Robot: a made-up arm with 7 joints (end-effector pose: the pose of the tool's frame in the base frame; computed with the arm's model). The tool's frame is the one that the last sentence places. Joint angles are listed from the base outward.
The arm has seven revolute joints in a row. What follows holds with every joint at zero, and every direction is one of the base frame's.
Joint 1 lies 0.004 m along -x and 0.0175 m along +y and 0.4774 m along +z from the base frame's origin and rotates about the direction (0, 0.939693, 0.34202), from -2.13 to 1.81 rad.
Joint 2 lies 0.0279 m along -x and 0.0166 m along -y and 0.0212 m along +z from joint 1 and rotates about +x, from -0.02 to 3.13 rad.
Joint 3 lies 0.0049 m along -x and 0.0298 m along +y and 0.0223 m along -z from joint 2 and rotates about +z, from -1.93 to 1.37 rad.
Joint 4 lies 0.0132 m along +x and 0.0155 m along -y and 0.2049 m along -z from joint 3 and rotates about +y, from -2.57 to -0.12 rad.
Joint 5 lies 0.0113 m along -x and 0.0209 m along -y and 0.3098 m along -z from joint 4 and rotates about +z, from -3.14 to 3.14 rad.
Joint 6 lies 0.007 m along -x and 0.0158 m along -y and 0.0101 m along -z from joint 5 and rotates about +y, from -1.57 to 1.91 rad.
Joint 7 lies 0.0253 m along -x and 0.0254 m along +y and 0.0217 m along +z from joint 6 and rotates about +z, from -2.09 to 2.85 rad.
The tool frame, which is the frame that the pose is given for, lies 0.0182 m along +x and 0.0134 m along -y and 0.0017 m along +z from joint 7; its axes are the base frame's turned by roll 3.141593, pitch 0 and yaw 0 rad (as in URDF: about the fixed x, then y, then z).
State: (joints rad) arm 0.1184 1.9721 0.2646 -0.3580 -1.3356 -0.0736 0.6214
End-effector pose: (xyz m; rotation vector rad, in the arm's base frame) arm 0.0878 0.4566 0.7209 -1.0265 0.6648 0.2801
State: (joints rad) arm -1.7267 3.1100 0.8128 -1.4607 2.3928 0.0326 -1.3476
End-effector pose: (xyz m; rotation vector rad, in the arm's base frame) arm -0.3574 -0.1548 0.5933 1.2412 0.3137 -1.3184
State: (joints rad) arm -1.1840 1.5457 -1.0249 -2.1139 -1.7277 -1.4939 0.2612
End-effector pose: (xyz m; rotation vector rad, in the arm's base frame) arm 0.2292 -0.0194 0.4931 0.9338 2.7393 0.4044
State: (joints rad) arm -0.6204 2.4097 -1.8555 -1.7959 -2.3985 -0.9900 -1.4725
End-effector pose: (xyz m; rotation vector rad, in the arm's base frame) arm -0.0063 0.3259 0.3631 -1.4992 -1.1924 -0.1916
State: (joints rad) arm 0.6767 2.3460 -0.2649 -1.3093 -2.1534 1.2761 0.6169
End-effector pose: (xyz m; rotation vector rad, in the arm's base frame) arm 0.2325 0.3596 0.4863 1.0017 1.5621 -0.1642
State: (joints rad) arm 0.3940 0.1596 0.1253 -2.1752 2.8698 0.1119 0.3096
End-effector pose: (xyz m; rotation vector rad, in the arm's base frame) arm 0.1927 0.0612 0.3607 0.0756 1.2276 0.2475
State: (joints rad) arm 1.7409 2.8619 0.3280 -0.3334 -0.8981 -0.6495 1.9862
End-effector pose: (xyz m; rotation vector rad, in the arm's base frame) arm 0.4743 0.2933 0.4212 -1.8525 1.1135 0.3025
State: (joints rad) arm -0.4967 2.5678 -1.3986 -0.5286 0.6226 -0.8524 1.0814
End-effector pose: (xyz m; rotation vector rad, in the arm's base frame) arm -0.1663 0.3867 0.8256 -1.5347 0.2449 -1.0712
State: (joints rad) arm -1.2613 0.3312 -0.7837 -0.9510 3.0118 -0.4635 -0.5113
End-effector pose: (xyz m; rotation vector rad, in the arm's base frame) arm 0.3804 -0.1795 0.4325 1.4334 0.9060 1.0475
